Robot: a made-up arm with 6 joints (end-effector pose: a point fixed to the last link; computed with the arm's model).
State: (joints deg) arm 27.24 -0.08 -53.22 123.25 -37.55 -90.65
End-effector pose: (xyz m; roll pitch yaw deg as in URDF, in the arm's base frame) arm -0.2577 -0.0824 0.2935 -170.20 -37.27 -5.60
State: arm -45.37 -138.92 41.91 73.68 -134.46 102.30
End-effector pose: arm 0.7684 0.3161 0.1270 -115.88 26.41 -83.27
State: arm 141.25 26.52 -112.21 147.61 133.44 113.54
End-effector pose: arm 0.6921 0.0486 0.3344 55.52 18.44 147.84
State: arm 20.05 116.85 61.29 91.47 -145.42 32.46
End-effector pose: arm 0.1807 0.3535 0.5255 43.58 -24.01 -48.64
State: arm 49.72 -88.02 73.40 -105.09 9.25 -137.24
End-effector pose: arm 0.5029 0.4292 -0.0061 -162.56 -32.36 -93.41
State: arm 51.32 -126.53 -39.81 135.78 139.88 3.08
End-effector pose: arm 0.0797 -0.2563 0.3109 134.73 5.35 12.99
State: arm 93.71 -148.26 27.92 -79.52 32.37 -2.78
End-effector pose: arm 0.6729 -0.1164 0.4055 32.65 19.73 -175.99
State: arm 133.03 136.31 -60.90 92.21 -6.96 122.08
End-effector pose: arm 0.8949 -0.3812 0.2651 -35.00 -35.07 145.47
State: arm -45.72 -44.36 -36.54 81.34 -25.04 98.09
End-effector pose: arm -0.2939 -0.0778 -0.1311 -120.16 -22.09 61.70
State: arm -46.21 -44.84 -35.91 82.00 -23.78 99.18
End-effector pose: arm -0.2949 -0.0722 -0.1300 -120.25 -22.78 61.21
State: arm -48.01 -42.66 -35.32 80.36 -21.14 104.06
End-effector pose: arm -0.2980 -0.0423 -0.1164 -124.68 -21.04 56.66
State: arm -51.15 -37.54 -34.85 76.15 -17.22 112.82
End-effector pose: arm -0.2948 0.0109 -0.0953 -134.81 -16.80 48.18
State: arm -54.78 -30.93 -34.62 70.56 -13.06 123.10
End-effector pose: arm -0.2785 0.0669 -0.0789 -149.06 -11.82 38.36
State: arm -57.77 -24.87 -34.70 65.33 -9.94 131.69
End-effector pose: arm -0.2572 0.1055 -0.0707 -162.87 -7.92 30.13
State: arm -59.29 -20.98 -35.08 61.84 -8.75 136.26
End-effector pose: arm -0.2444 0.1213 -0.0664 -171.50 -5.54 25.51
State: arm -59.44 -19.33 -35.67 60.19 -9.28 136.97
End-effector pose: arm -0.2431 0.1213 -0.0628 -174.23 -4.12 24.29
